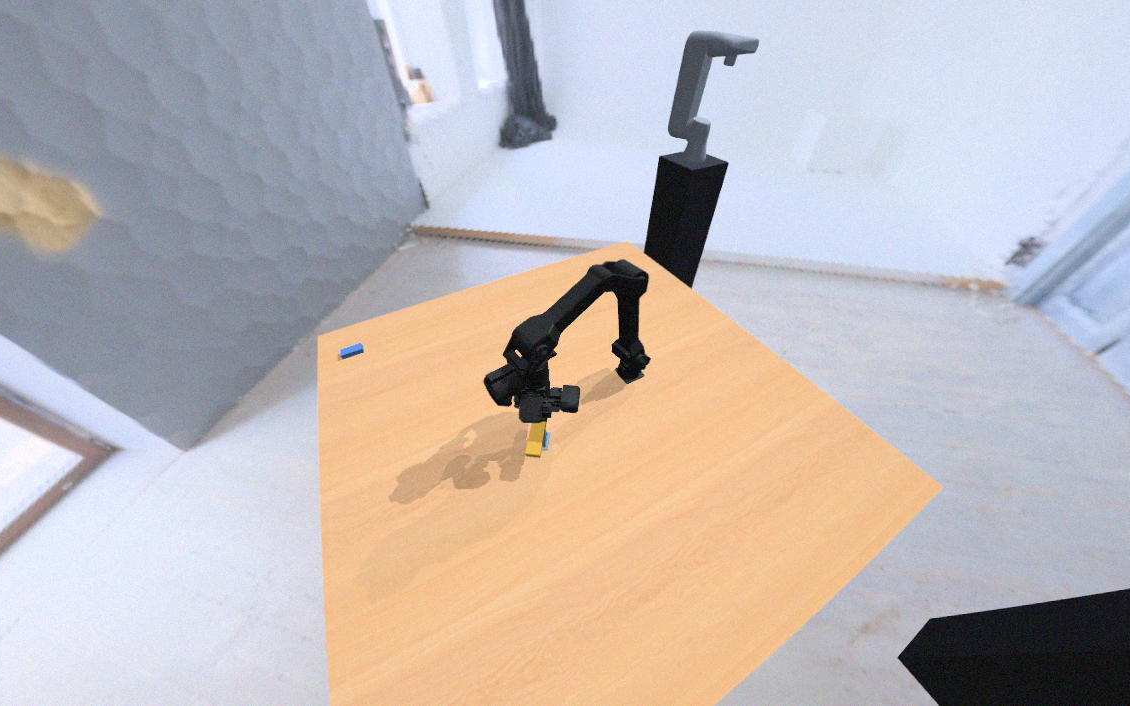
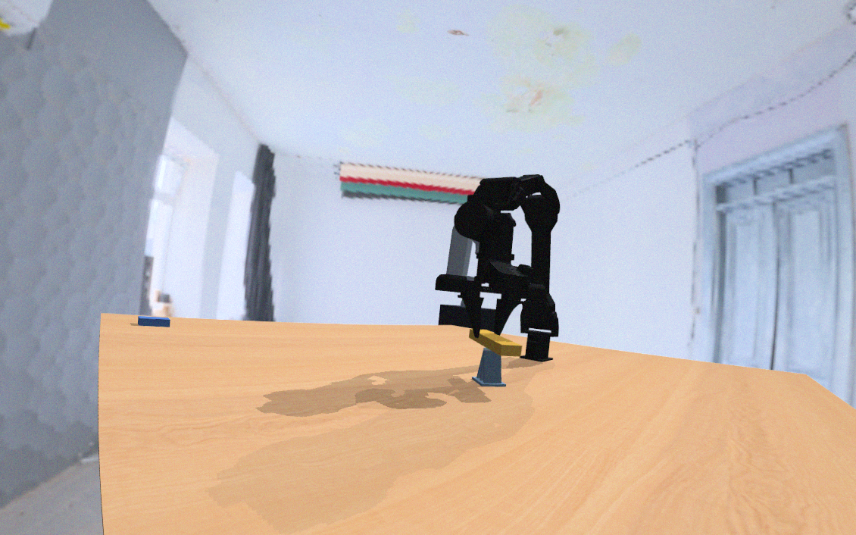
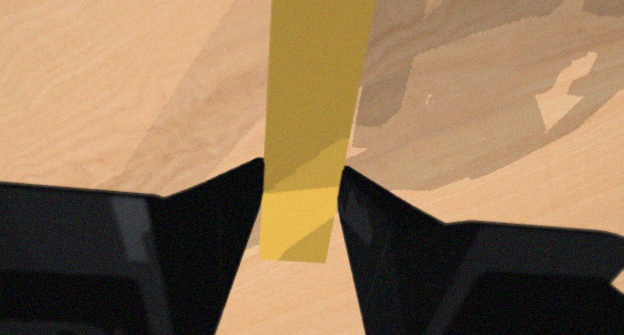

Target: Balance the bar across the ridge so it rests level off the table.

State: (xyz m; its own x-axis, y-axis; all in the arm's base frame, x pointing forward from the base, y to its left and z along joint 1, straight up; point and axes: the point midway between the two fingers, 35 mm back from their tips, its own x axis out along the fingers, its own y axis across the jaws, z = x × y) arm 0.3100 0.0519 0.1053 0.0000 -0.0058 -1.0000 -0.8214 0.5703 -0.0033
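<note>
The yellow bar lies 20 mm to the left of my gripper tip and 20 mm ahead of it. From my gripper tip the other things lie so: small blue block 550 mm to the right, 430 mm ahead, 60 mm below.
</note>
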